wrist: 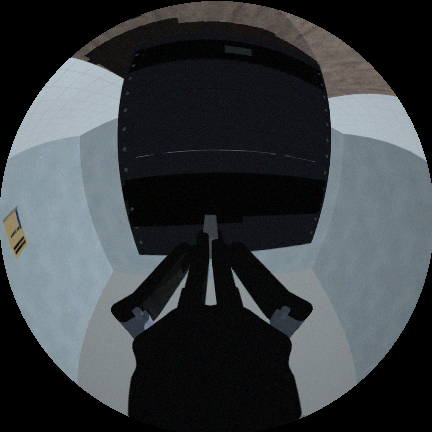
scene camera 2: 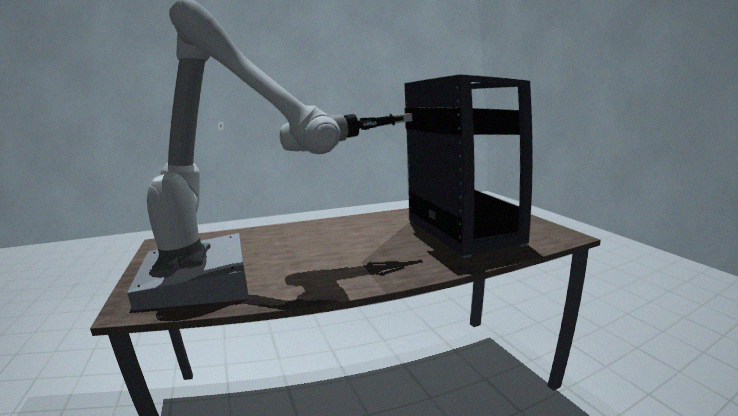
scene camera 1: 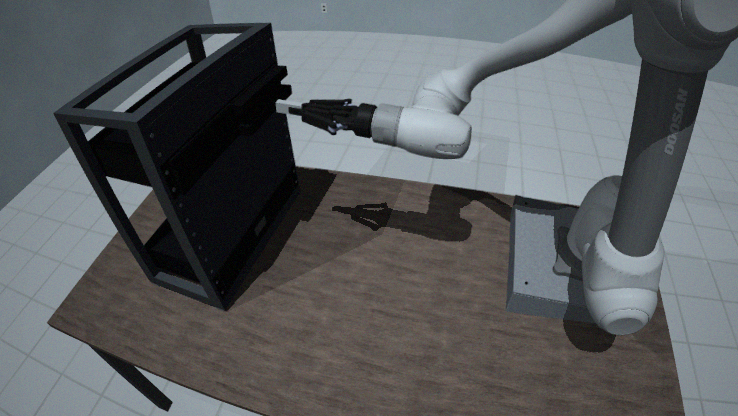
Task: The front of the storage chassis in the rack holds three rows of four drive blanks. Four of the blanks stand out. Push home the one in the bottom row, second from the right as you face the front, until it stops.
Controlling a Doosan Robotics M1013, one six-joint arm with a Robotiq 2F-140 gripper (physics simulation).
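The storage chassis is a black band across the upper part of the dark rack. Dark blocks stand out from its face in scene camera 1, two near the far edge and one bulge nearer the middle. The blanks' rows, edges and depths are too dark to tell apart, including the bottom-row one named. My gripper is shut and level, pointing at the chassis. A light grey piece shows at its fingertips. Contact with a blank cannot be told.
The rack stands on the wooden table, opposite the arm's grey base plate. Dark panels lie above and below the chassis. A lower black unit sits near the rack's foot.
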